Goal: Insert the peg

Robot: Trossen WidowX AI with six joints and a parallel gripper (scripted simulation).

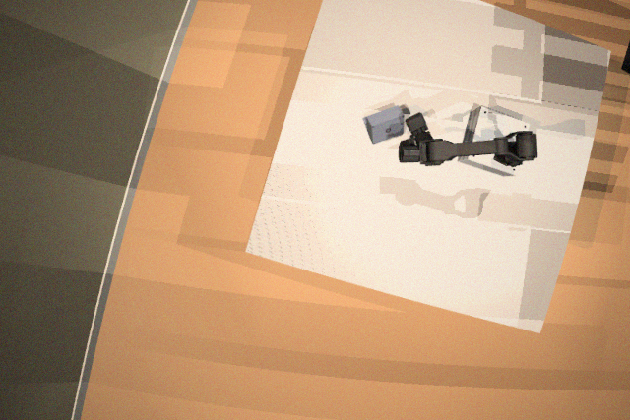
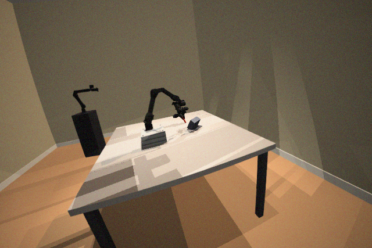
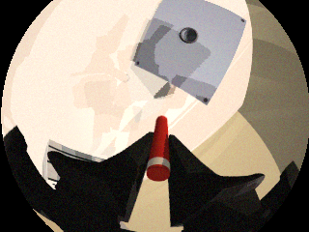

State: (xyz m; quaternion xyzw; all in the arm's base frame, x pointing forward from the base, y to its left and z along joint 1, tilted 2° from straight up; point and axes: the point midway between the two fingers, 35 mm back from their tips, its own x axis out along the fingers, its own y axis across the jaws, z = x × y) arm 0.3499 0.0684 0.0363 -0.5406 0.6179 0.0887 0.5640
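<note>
Right now the grey sloped panel is 100 mm ahead of my gripper tip, 30 mm to the left of it and 70 mm below it. The rest, counted from my gripper tip: red peg: 10 mm behind, 10 mm to the left, 10 mm above.
</note>
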